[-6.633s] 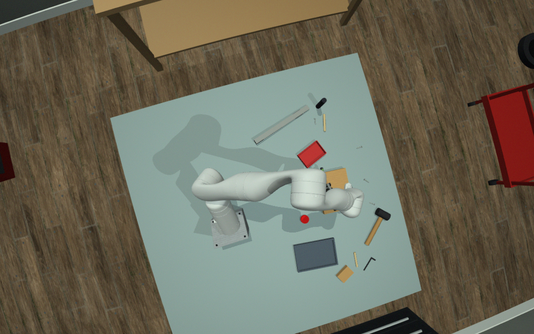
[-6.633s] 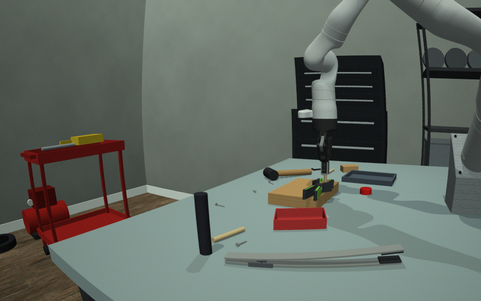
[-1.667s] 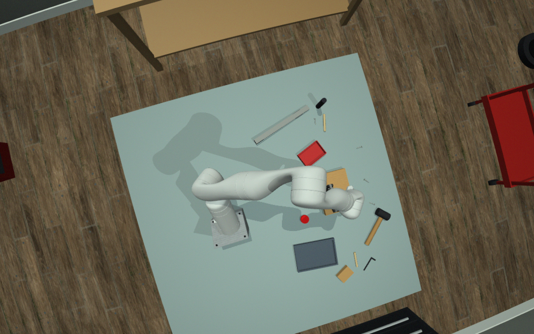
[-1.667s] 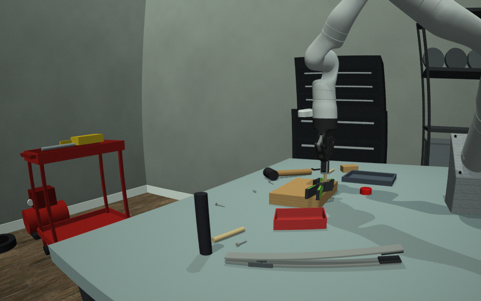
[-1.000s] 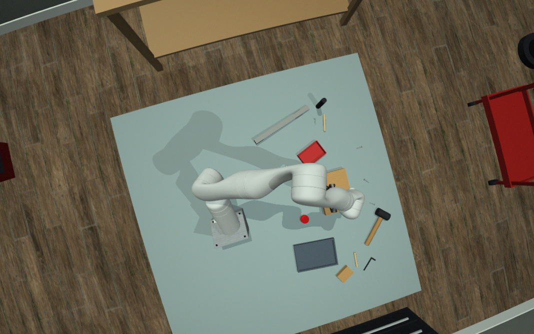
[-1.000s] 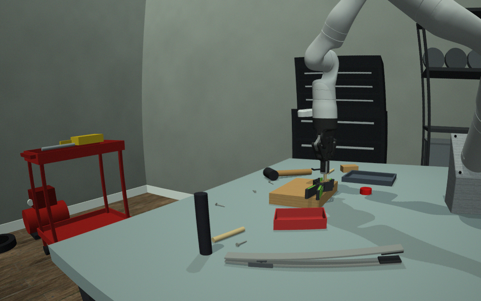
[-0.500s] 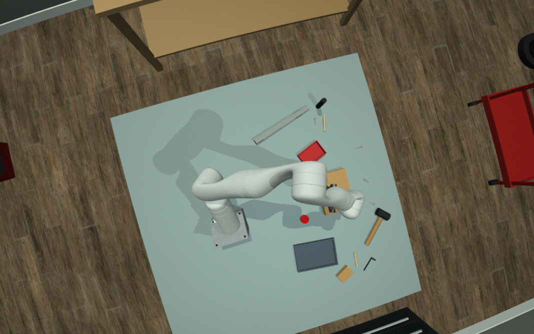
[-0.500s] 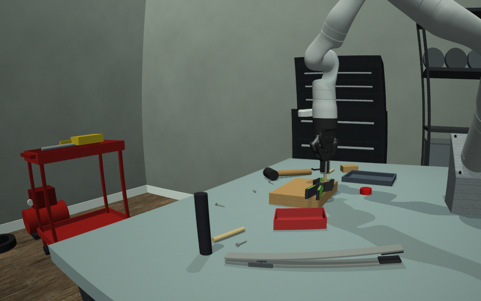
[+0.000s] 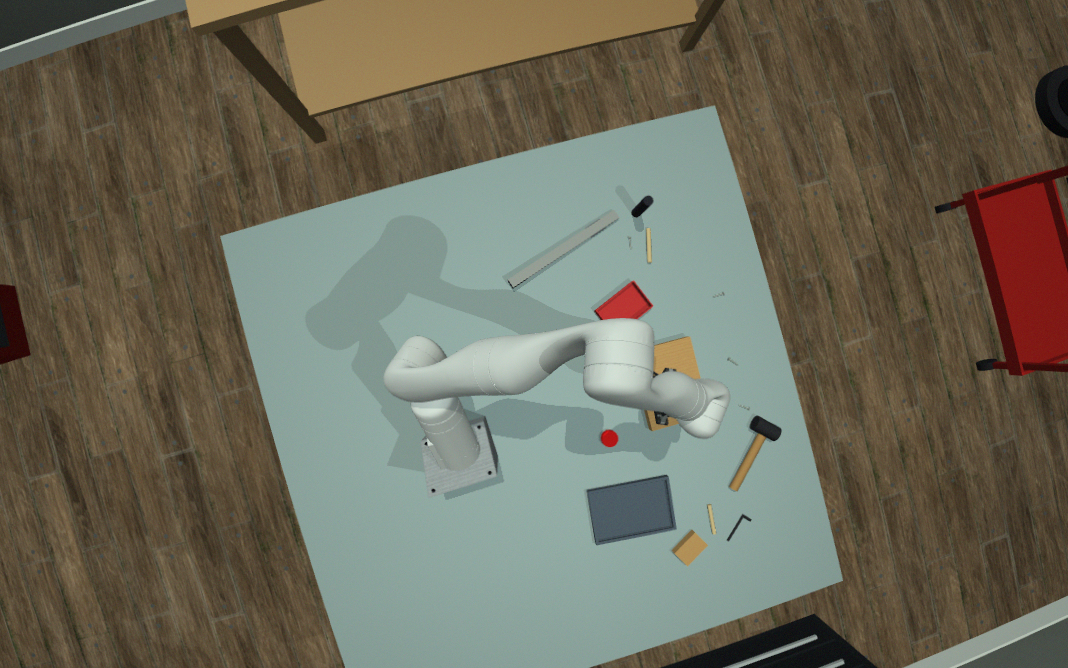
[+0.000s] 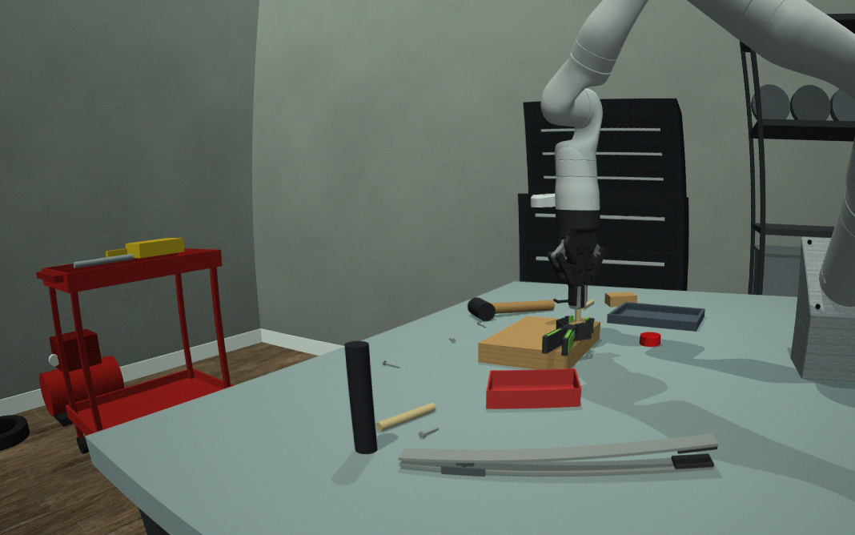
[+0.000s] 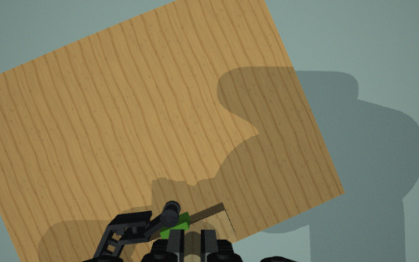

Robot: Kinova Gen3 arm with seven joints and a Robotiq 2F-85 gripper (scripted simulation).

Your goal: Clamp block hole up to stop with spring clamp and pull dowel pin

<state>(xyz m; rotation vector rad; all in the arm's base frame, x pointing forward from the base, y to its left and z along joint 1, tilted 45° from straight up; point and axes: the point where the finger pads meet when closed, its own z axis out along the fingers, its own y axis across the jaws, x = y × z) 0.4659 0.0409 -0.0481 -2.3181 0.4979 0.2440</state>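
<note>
Right now the dowel pin is 2 cm below my hand. The rest, counted from my hand: red puck: 12 cm behind, 9 cm to the right, 8 cm below; small wooden block: 5 cm below; wooden bench board: 5 cm ahead, 7 cm below.
</note>
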